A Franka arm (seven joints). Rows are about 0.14 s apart.
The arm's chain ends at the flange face. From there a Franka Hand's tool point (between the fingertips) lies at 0.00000 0.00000 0.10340 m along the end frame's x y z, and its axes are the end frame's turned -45 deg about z.
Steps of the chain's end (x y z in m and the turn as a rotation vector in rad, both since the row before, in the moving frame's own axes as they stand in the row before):
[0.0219 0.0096 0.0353 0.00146 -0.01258 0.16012]
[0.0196 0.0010 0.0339 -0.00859 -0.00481 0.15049]
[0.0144 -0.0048 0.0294 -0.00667 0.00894 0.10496]
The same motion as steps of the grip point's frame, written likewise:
[0.0080 0.0212 0.0353 0.00993 -0.00786 0.16012]
[0.0122 0.0148 0.0339 -0.00267 -0.00948 0.15049]
[0.0137 0.0079 0.0294 -0.01104 0.00161 0.10496]

